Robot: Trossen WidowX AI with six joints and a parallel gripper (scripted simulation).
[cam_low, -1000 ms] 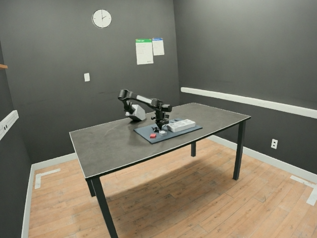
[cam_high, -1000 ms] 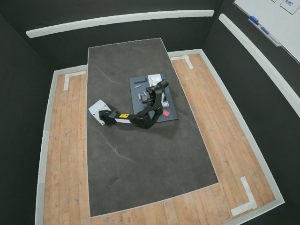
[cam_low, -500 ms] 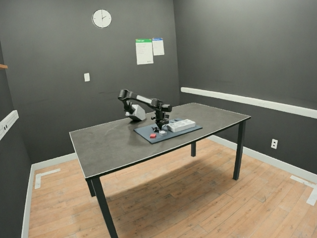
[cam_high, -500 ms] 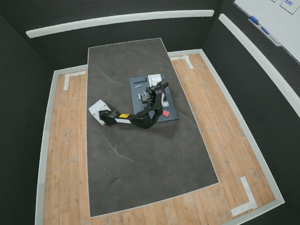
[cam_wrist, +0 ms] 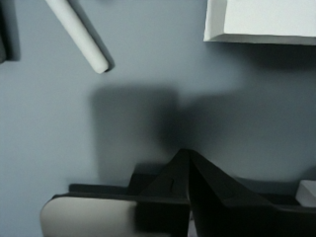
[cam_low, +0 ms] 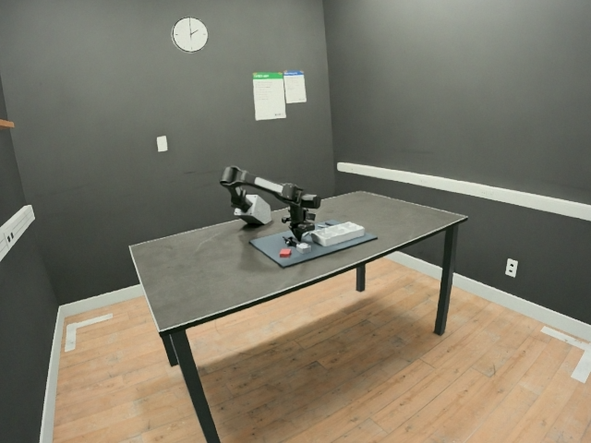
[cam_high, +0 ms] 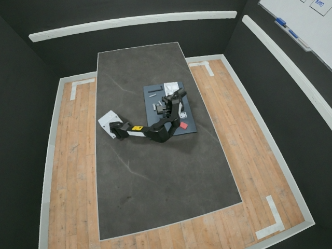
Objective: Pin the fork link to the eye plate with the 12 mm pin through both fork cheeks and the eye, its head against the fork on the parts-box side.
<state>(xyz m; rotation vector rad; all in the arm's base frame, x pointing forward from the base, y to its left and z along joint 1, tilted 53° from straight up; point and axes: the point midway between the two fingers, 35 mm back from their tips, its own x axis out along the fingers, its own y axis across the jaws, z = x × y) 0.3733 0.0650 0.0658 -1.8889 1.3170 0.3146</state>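
The eye plate is 1 cm ahead of my hand, 4 cm to the right of it and 3 cm below it. From my hand the other things lie so: grey block (8 cm ahead, 6 cm to the right, 2 cm below); red block (5 cm ahead, 13 cm to the right, 3 cm below); blue-grey mat (2 cm ahead, 6 cm to the left, 4 cm below).
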